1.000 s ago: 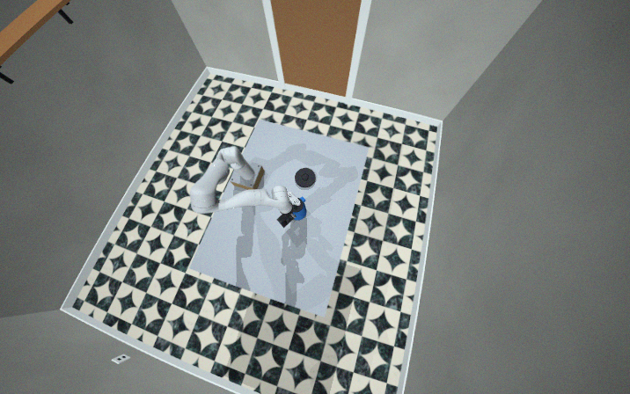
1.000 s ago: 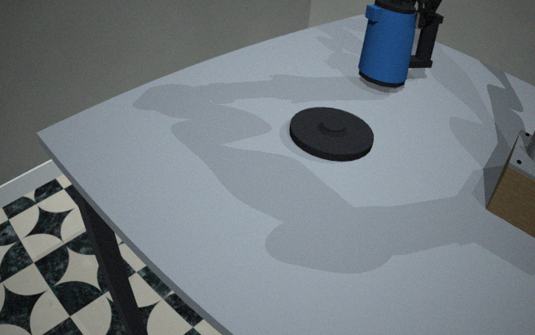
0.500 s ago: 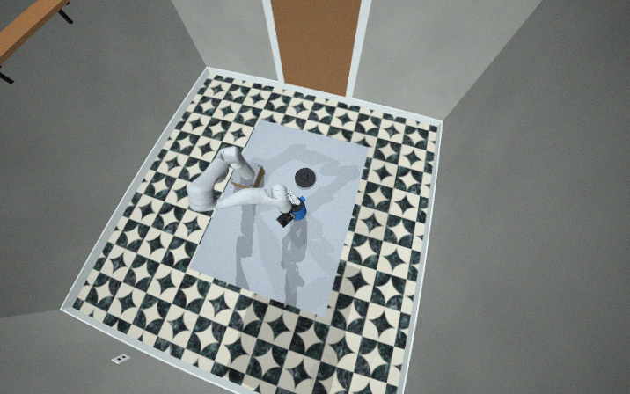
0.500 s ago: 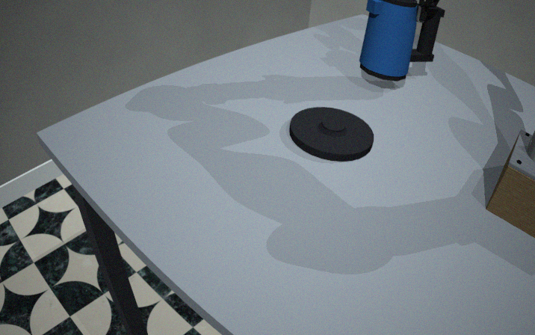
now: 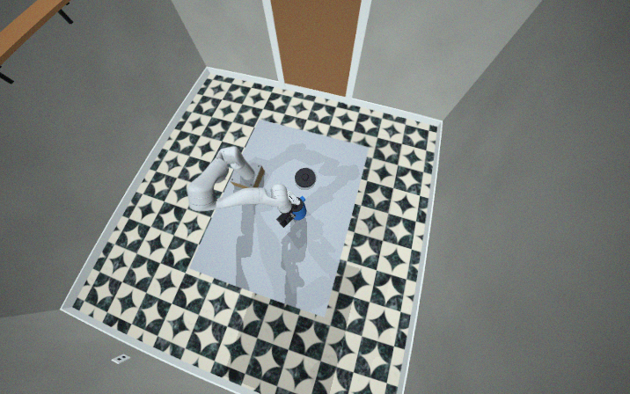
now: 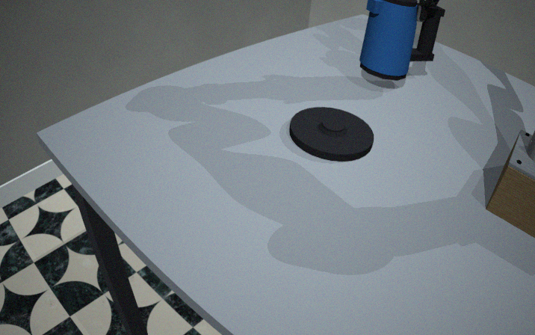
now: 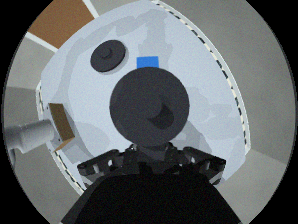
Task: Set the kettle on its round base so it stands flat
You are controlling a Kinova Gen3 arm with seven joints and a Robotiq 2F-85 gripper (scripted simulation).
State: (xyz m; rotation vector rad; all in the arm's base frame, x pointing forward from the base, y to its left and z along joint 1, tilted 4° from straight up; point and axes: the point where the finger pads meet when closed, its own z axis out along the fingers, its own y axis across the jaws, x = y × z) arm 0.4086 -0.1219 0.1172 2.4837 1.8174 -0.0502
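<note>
The blue kettle lies 10 mm ahead of my hand, 30 mm to the left of it and 50 mm below it. The rest, counted from my hand: round black base (70 mm behind, 320 mm to the left, 180 mm below).
</note>
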